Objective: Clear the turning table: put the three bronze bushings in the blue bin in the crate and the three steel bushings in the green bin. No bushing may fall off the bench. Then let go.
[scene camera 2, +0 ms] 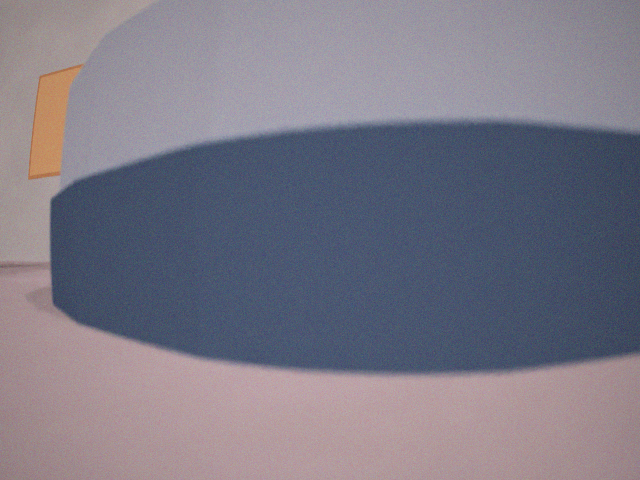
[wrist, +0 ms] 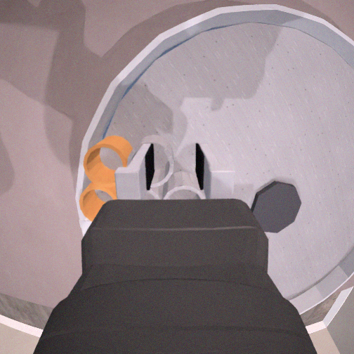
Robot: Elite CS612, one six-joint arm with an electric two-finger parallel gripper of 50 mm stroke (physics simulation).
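My gripper is open and empty, over the left part of the turning table in the wrist view. A steel bushing shows between the fingers, its left side hidden by the left finger; nothing grips it. A second steel bushing stands just below it in view, mostly hidden by the gripper body. A sliver of a third steel bushing shows left of that. Two bronze bushings stand left of the left finger, by the table's rim. The crate and its bins do not show in either view.
A dark eight-sided disc lies on the turning table, right of my gripper. The table's raised rim runs close left of the bronze bushings. In scene camera 2 a large rounded blue and grey body blocks most of the view; an orange panel is behind it.
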